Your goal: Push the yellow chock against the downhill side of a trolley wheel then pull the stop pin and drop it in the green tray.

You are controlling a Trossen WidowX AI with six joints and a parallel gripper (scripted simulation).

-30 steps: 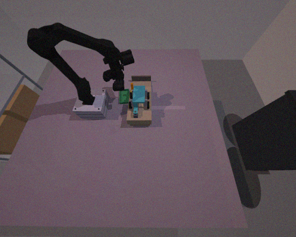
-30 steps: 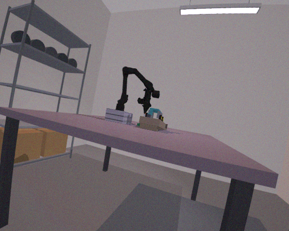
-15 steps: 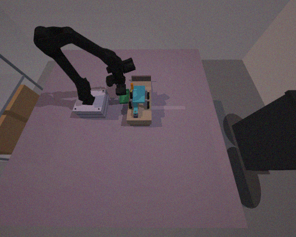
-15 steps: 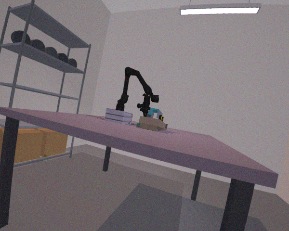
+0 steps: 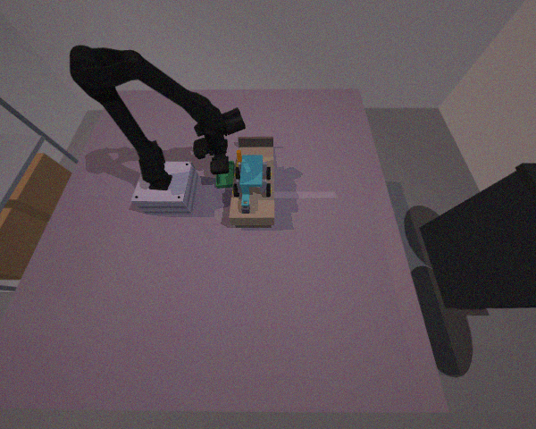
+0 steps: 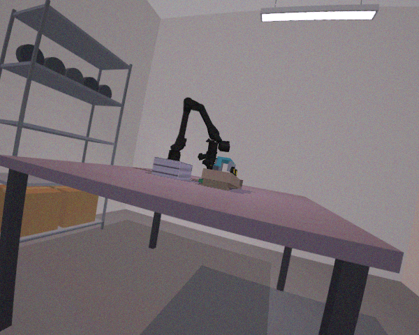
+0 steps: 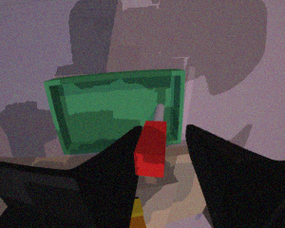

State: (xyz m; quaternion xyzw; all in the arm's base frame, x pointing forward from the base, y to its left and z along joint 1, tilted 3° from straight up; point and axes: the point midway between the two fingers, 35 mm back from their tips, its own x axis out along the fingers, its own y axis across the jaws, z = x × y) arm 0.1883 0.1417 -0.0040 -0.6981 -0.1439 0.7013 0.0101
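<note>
My gripper tip is 60 mm above the green tray, 30 mm to the left of it and 10 mm short of it. The rest, counted from my gripper tip: tan ramp (130 mm ahead, 110 mm to the right, 10 mm below); then red-headed stop pin (right at my gripper tip); then yellow chock (70 mm ahead, 30 mm to the right, 30 mm above).
</note>
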